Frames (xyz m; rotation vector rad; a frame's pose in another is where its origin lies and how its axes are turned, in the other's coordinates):
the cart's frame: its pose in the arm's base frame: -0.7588 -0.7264 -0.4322 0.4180 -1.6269 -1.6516
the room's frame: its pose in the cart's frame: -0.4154 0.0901 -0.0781 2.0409 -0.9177 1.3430
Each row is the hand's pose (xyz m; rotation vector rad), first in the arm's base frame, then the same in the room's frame.
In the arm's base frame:
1: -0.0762 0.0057 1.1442 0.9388 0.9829 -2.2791
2: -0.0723 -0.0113 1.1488 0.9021 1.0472 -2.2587
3: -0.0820 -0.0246 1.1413 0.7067 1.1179 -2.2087
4: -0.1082 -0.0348 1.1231 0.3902 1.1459 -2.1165
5: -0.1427 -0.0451 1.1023 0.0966 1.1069 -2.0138
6: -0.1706 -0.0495 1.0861 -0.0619 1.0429 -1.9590
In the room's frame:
1: -0.1558 -0.9593 -1.4177 1.0672 -0.5641 0.8805
2: -0.1668 -0.9707 -1.4091 1.0268 -0.5801 0.8416
3: -0.1634 -0.9743 -1.3917 0.9798 -0.7141 0.7309
4: -0.1434 -0.9723 -1.3649 0.9350 -0.9507 0.5697
5: -0.1159 -0.9706 -1.3338 0.9112 -1.1905 0.4237
6: -0.0919 -0.9677 -1.3120 0.9205 -1.3336 0.3492

